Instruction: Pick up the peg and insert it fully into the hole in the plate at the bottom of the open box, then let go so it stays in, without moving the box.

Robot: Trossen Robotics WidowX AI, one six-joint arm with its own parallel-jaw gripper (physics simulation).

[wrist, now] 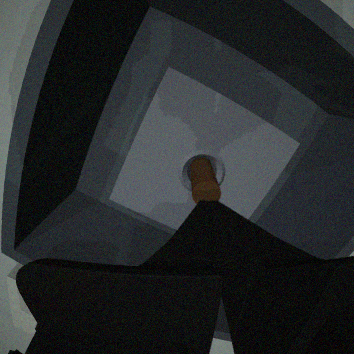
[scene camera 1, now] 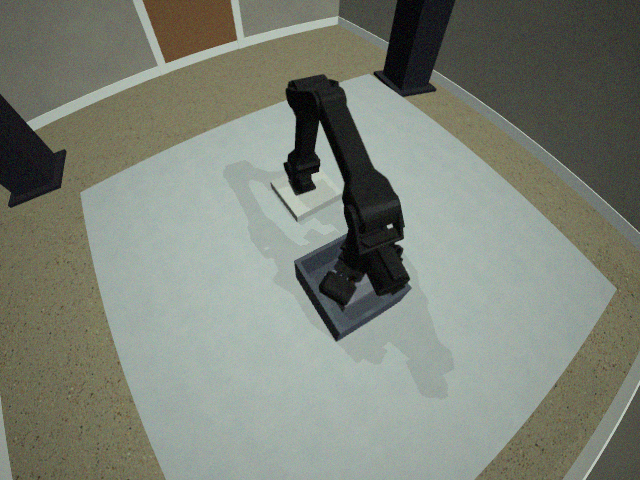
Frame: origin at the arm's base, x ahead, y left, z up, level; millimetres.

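Seen in the pictures: gripper, fingertip midpoint: (wrist: 206, 209) (scene camera 1: 350, 274); arm's base, link origin: (scene camera 1: 302, 184).
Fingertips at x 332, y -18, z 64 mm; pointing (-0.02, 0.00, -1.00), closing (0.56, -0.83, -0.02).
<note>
Pixels of each thing's top centre, then the offset from my fingertips to it. Level surfaces: height alone.
- brown peg, top centre: (wrist: 206, 193) dx +4, dy +3, dz -5 mm
- light grey plate, top centre: (wrist: 201, 173) (scene camera 1: 350, 280) dx +4, dy +3, dz -32 mm
- dark grey open box, top centre: (wrist: 208, 203) (scene camera 1: 353, 274) dx +4, dy +3, dz +5 mm
- light mat, surface height: dz -93 mm
A brown peg (wrist: 204, 176) stands in the round hole of the light grey plate (wrist: 155, 130) in the wrist view, its top leaning towards the fingers; how deep it sits cannot be told. The plate lies at the bottom of the dark grey open box (scene camera 1: 316, 302) (wrist: 295, 107). My gripper (wrist: 206, 209) is shut and empty, its fingertips at the peg's top end in the wrist view; whether they touch it cannot be told. In the scene view the gripper reaches down into the box, and the arm hides the peg.
The arm's pale square base plate (scene camera 1: 303, 206) lies behind the box on the light mat (scene camera 1: 206, 361). The box's walls stand around the gripper. Dark pillars (scene camera 1: 419, 41) (scene camera 1: 25, 155) stand at the back right and the left.
</note>
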